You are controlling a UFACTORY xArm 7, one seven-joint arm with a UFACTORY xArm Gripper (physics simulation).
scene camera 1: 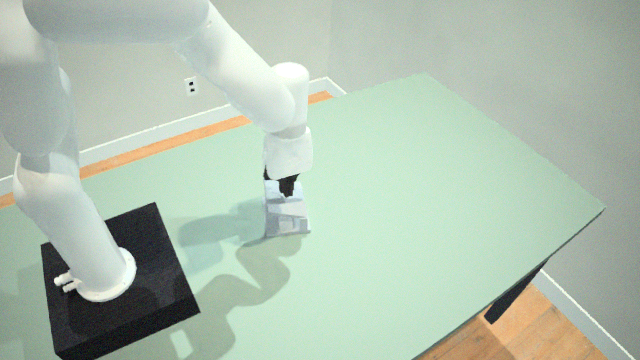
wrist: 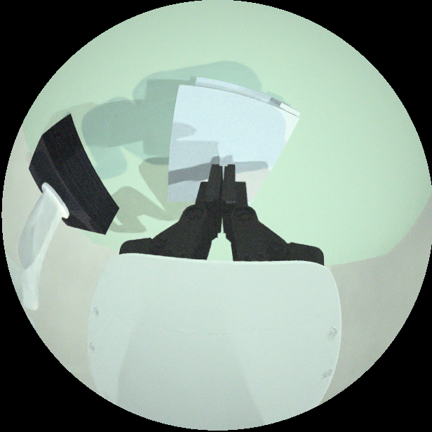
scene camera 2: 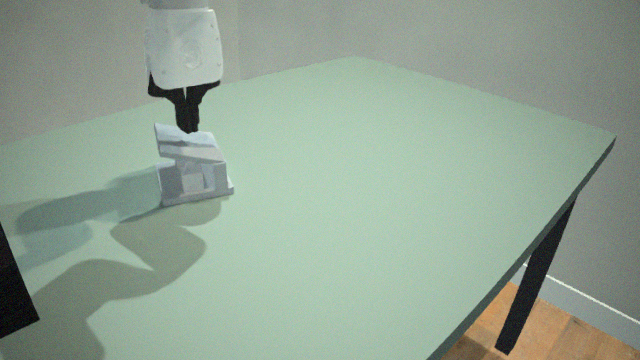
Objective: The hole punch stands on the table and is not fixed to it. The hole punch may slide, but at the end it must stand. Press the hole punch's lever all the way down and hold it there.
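Frame: origin at the arm's base, x ahead, y left, z up, level; millimetres.
Seen in the pictures: gripper, between the fingertips: (scene camera 1: 286, 193) (scene camera 2: 188, 130); arm's base, origin of its link: (scene camera 1: 106, 274).
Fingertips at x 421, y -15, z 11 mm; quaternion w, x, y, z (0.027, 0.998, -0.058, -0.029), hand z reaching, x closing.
Offsets run from my fingertips to a thing's top centre. Level surfaces: height alone.
The pale grey hole punch @[dx +1, dy +8, dz -4 mm] (scene camera 1: 287, 227) (scene camera 2: 192, 182) stands upright on the green table @[dz -90 mm] (scene camera 1: 425, 200) (scene camera 2: 375, 200) (wrist: 345, 160). Its broad, light lever @[dx +1, dy +8, dz -4 mm] (scene camera 1: 292, 209) (scene camera 2: 200, 152) (wrist: 230, 120) is raised and slopes, with a gap between its high end and the body in the scene camera 2 view. My gripper (scene camera 1: 286, 195) (scene camera 2: 189, 131) (wrist: 224, 180) is shut and empty, pointing down. Its fingertips are at or very close above the lever's top surface; I cannot tell whether they touch. In the wrist view the lever hides most of the body.
The black base block (scene camera 1: 155, 260) (scene camera 2: 14, 295) (wrist: 82, 175) of the arm stands on the table to the left of the hole punch in the scene camera 1 view. Shadows of the arm fall across the table around the hole punch. Grey walls stand beyond the table.
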